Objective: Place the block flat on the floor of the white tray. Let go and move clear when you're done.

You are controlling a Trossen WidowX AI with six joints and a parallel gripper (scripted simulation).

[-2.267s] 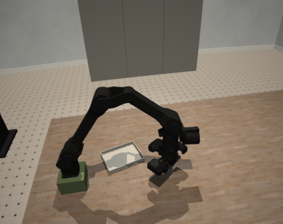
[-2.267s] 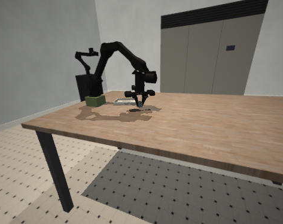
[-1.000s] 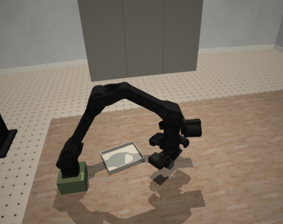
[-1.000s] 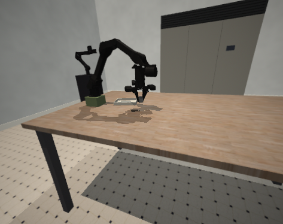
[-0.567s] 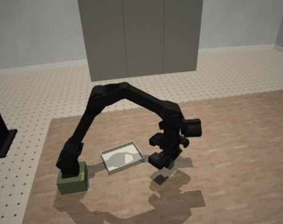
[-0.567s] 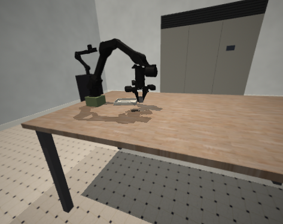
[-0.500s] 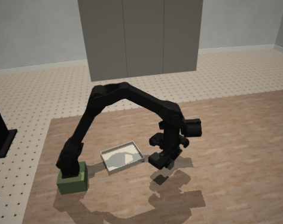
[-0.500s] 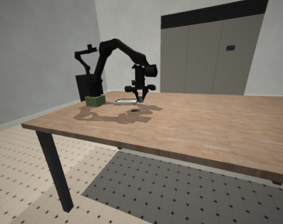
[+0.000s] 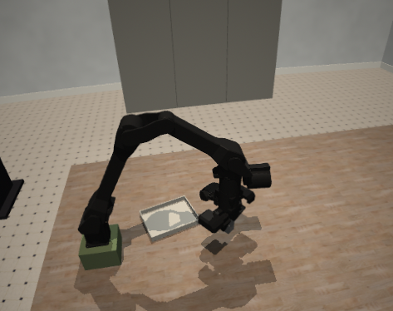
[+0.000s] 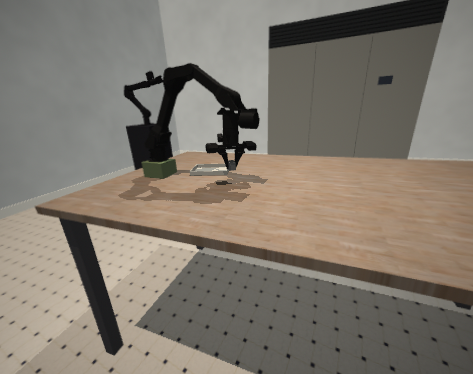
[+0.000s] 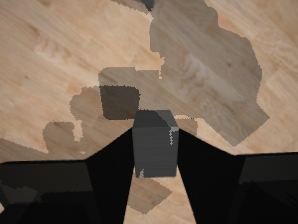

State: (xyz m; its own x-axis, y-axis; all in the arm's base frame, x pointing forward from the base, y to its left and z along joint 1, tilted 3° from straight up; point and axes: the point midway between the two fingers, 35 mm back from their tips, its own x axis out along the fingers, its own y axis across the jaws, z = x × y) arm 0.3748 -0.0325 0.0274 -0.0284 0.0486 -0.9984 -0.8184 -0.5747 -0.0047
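My hand is 160 mm past the white tray, 130 mm to the right of it and 90 mm above it. Also, from my hand: grey block (20 mm below).
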